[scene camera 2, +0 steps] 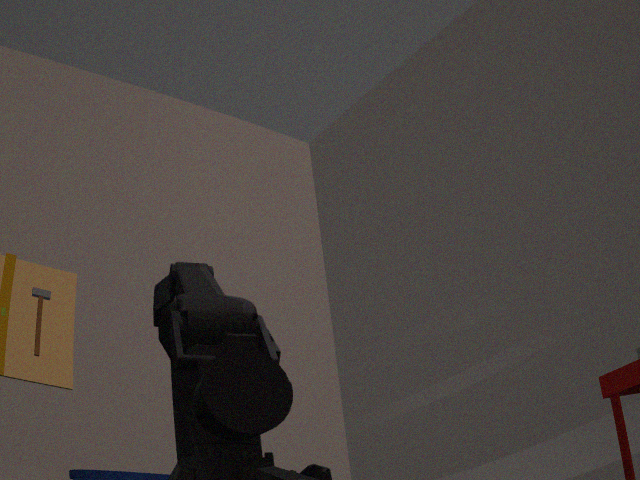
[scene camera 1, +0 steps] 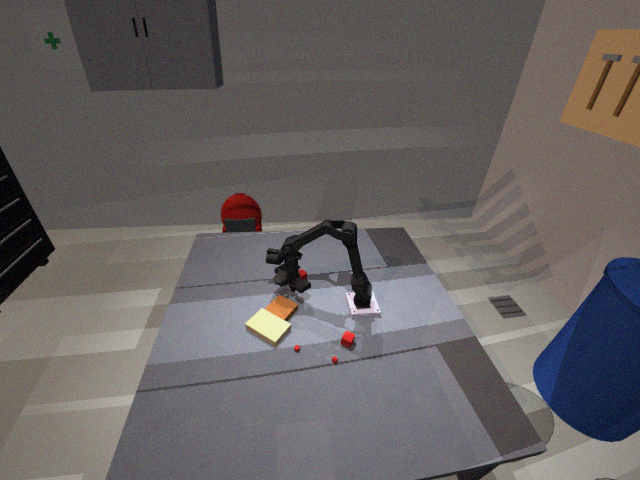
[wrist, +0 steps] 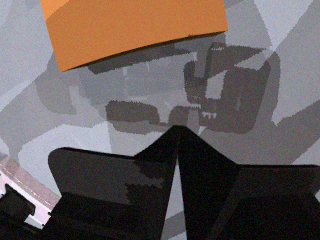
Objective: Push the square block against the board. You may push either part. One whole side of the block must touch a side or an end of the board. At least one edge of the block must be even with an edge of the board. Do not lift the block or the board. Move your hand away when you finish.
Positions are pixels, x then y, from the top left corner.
Scene:
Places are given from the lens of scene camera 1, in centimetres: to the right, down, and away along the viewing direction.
tan board [scene camera 1: 264,324]: -22, 34, 112

